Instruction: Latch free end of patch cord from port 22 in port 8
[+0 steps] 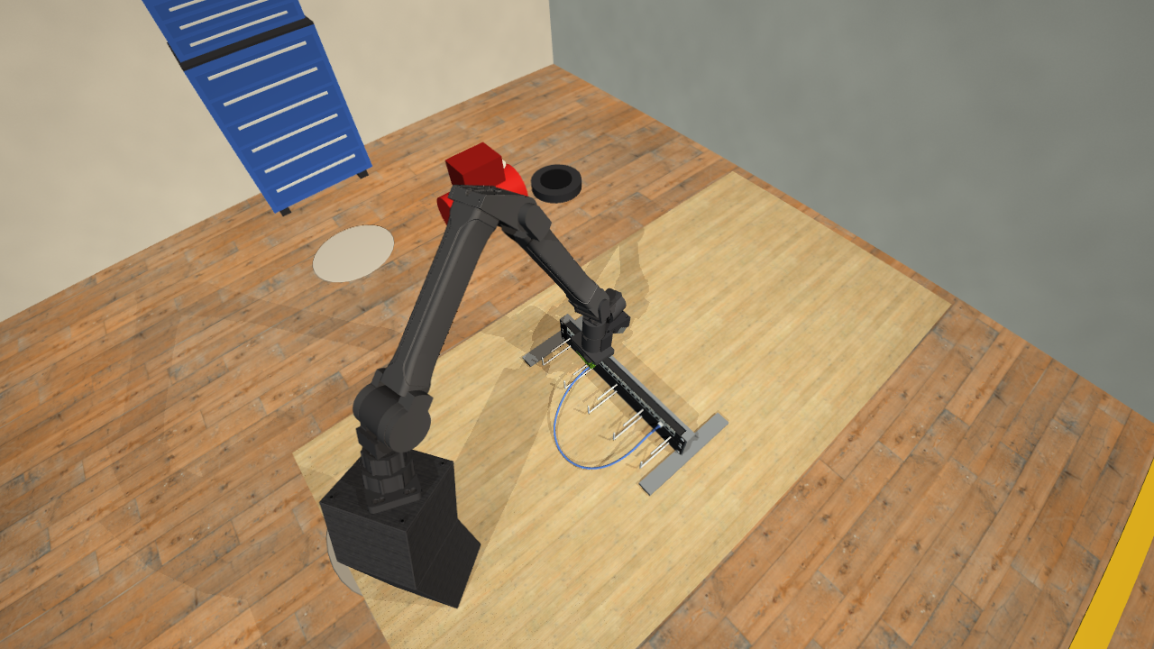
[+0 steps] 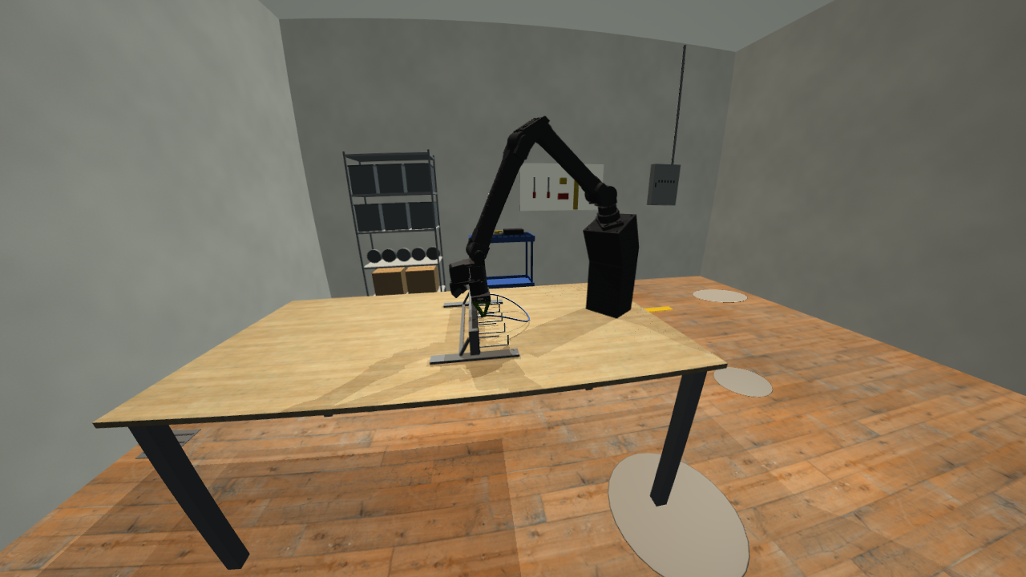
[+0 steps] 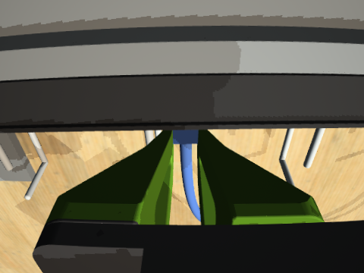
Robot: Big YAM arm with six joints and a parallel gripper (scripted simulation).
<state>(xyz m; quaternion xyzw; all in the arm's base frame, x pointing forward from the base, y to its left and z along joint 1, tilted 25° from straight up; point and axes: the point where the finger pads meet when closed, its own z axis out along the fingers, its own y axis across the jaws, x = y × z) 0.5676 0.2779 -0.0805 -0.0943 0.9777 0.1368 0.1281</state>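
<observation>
Now: the cord plug 2 cm ahead of my hand and 1 cm to the left of it.
</observation>
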